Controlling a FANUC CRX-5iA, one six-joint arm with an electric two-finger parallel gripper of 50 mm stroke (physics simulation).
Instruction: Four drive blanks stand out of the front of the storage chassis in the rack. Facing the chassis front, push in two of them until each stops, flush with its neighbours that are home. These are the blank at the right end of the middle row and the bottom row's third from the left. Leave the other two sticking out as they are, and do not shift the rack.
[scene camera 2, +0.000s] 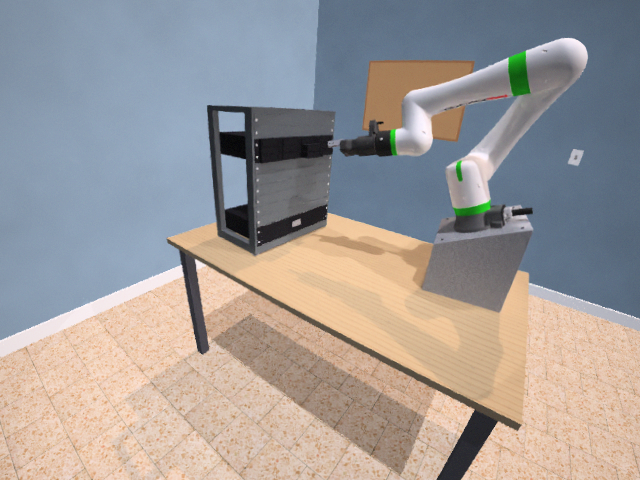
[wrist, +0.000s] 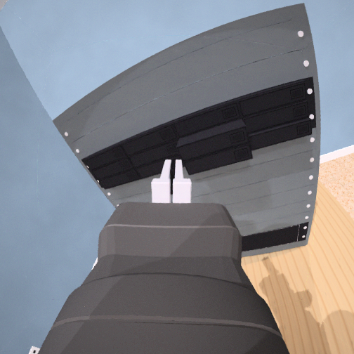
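Pixels of known places: gripper, fingertip midpoint: (scene camera 2: 328, 144); arm's base, origin of the base link: (scene camera 2: 475, 225).
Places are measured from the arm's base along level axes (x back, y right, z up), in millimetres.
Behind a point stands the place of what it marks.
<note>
The black storage chassis (scene camera 2: 269, 150) @[y -384, x -708, z 193 mm] (wrist: 150, 150) spans the upper rack (scene camera 2: 252, 180) @[y -455, x -726, z 82 mm] (wrist: 210, 65). In the wrist view, the bottom row's third blank from the left (wrist: 215, 161) stands out. The third blank in the middle row (wrist: 215, 142) also stands out directly above it. The blank at the middle row's right end (wrist: 275, 118) looks level with its neighbours. My gripper (scene camera 2: 329, 144) @[y -178, x -585, z 220 mm] (wrist: 173, 169) is shut and empty in front of the chassis. In the wrist view its tips overlap the area just left of the bottom-row third blank. Contact cannot be told. Another protruding blank cannot be made out clearly.
The rack stands on the wooden table (scene camera 2: 289, 258) @[y -357, x -613, z -253 mm] (wrist: 325, 270). Grey panels lie above and below the chassis, and a black unit (scene camera 2: 273, 229) @[y -351, x -724, z -153 mm] (wrist: 275, 237) sits at the rack's bottom. The robot's grey pedestal (scene camera 2: 475, 268) @[y -121, x 60, z -109 mm] stands at the table's opposite end.
</note>
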